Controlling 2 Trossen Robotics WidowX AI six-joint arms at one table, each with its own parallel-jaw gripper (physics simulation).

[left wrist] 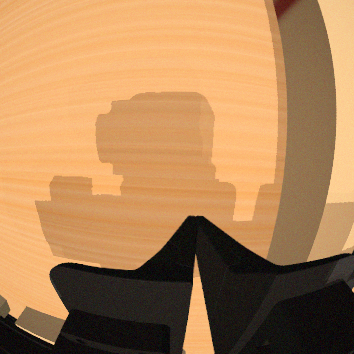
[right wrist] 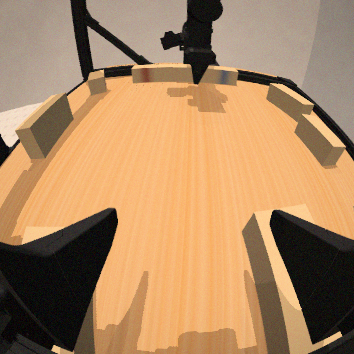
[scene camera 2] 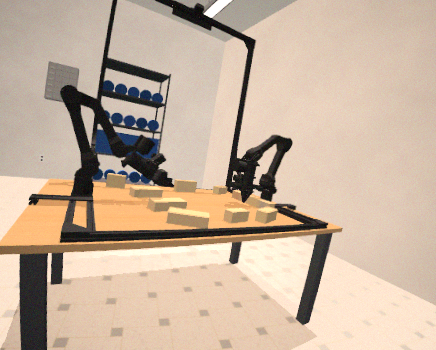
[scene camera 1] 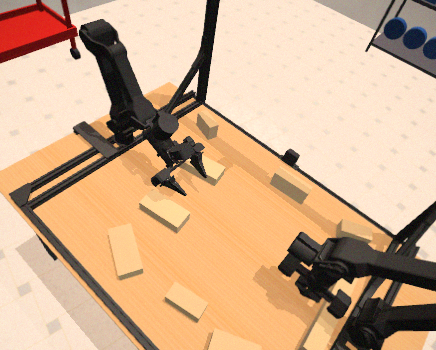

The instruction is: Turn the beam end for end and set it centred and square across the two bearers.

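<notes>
The long pale beam lies on the table by the left arm's base. In the right wrist view its red band is toward the left, its blue band toward the right. My left gripper is shut and empty, pointing down beside the beam; the arm hides its tips in scene camera 1. My right gripper is open and empty, between two parallel pale blocks. I cannot tell surely whether these are the bearers.
More pale blocks stand around: one at the back, one by the far rail, one beside the left arm, and others toward the near rail. A black frame borders the table.
</notes>
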